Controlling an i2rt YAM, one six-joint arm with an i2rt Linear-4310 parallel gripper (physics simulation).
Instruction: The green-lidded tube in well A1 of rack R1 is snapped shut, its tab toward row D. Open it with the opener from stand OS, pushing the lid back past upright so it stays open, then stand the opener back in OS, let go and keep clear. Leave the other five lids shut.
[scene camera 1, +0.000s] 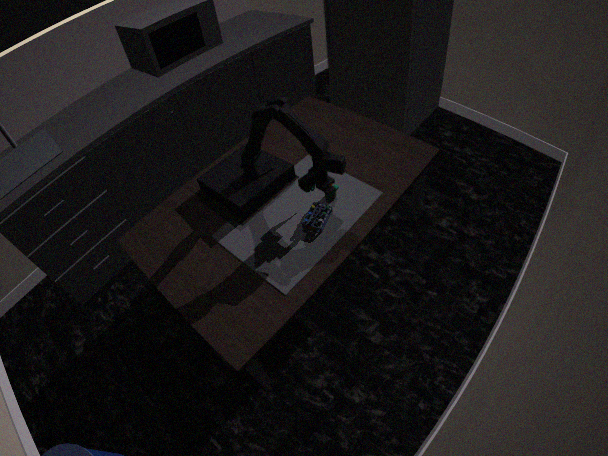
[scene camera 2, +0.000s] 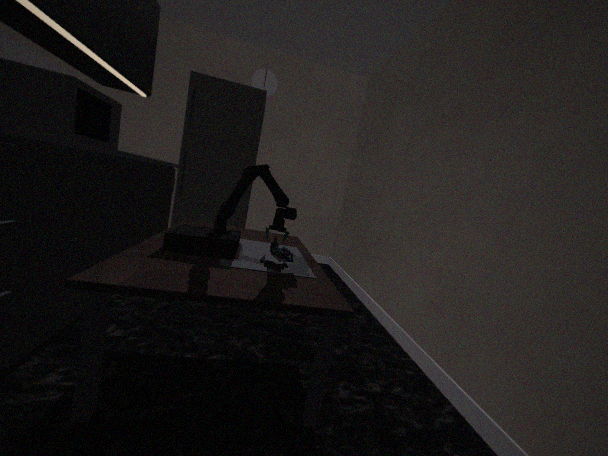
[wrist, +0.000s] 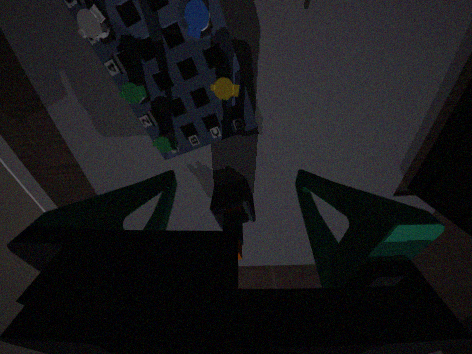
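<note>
Blue rack R1 stands on the grey mat. In the wrist view, the green lid at A1 is at the rack's near left corner and shows a round top; the dark picture does not show clearly whether it is snapped shut. Another green lid, a yellow lid, a blue lid and a white lid also show. The dark stand OS is beside the rack, with the dark opener, orange in part, upright in it. My gripper is open above, its fingers apart on either side of the opener.
The grey mat lies on the brown table. The arm's dark base block is at the mat's side. A long counter with a box-like appliance runs behind the table.
</note>
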